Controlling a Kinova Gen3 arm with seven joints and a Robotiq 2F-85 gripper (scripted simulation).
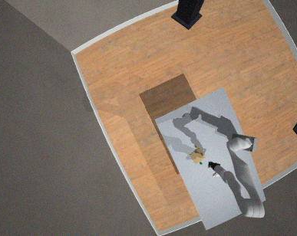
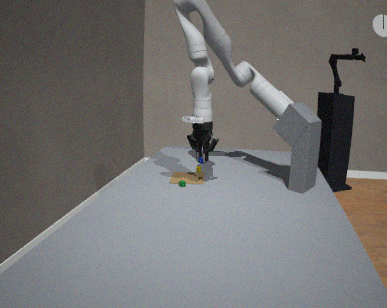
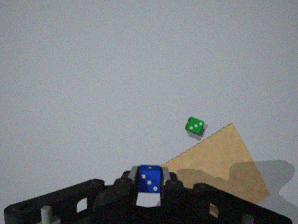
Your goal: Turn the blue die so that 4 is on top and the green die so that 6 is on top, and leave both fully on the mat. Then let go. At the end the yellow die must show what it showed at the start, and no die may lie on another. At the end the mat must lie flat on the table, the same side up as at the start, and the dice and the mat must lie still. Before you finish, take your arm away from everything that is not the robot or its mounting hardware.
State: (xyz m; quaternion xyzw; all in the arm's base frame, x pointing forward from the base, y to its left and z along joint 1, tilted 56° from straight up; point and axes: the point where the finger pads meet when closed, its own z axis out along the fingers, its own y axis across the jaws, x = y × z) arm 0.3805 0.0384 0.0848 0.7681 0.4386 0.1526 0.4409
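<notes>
My hand is 8 cm short of the green die, 1 cm to the left of it and 11 cm above it. Round my hand: blue die (1 cm below); tan mat (4 cm ahead, 11 cm to the right, 12 cm below); yellow die (3 cm behind, 19 cm to the right, 11 cm below).
</notes>
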